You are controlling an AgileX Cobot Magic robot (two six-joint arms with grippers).
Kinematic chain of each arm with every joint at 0, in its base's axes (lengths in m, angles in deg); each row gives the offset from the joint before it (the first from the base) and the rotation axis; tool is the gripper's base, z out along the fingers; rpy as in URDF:
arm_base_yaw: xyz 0 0 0.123 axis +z
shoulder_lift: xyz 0 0 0 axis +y
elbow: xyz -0.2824 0 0.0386 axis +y
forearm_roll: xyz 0.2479 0 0.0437 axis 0.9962 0 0.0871
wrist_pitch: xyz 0 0 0 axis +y
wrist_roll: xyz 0.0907 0 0.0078 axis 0.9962 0 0.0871
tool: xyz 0 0 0 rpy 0 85 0
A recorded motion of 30 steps. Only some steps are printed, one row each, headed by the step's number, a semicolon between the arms.
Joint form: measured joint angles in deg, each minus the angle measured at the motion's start. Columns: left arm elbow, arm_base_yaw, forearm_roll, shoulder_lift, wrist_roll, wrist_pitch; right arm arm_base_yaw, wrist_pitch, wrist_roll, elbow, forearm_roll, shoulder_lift.
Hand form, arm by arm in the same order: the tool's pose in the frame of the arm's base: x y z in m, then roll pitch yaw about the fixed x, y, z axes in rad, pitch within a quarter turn. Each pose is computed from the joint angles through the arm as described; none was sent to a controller.
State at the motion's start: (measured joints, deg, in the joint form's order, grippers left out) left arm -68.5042 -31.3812 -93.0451 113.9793 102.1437 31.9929; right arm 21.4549 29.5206 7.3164 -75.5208 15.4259 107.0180
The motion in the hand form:
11: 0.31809 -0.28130 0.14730 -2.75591 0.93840 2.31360; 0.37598 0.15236 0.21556 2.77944 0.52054 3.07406
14: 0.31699 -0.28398 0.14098 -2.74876 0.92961 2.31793; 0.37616 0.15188 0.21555 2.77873 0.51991 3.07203
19: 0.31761 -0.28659 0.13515 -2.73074 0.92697 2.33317; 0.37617 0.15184 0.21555 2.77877 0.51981 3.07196
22: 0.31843 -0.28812 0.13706 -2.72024 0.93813 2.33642; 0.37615 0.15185 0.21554 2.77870 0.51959 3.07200
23: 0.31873 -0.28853 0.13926 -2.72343 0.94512 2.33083; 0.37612 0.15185 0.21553 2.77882 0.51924 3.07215
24: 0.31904 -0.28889 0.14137 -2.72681 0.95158 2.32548; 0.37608 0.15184 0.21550 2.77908 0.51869 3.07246
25: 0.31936 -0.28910 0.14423 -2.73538 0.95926 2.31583; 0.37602 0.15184 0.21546 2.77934 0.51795 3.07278
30: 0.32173 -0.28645 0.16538 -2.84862 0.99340 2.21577; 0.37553 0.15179 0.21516 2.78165 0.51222 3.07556
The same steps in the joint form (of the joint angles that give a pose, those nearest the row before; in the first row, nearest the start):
11: -0.75 -3.58 -2.54 3.95 3.09 0.10; -1.10 -0.17 0.00 0.00 0.23 0.00
14: -0.76 -4.00 -3.49 4.88 3.83 -0.01; -1.18 -0.15 0.00 0.00 0.28 0.00
19: -1.09 -4.20 -4.85 6.01 4.75 0.29; -1.19 -0.14 0.00 0.00 0.28 0.00
22: -1.53 -4.21 -5.19 6.09 5.00 0.85; -1.19 -0.13 -0.01 0.00 0.29 0.00
23: -1.70 -4.21 -5.10 5.90 5.06 0.95; -1.19 -0.11 -0.01 0.00 0.29 0.00
24: -1.87 -4.21 -5.00 5.72 5.10 1.04; -1.19 -0.07 -0.01 0.00 0.29 0.00
25: -2.04 -4.21 -4.79 5.41 5.14 1.02; -1.19 -0.03 -0.01 0.00 0.29 0.00
30: -2.87 -3.99 -1.17 2.64 3.97 -0.65; -1.19 0.33 -0.01 0.00 0.27 0.00

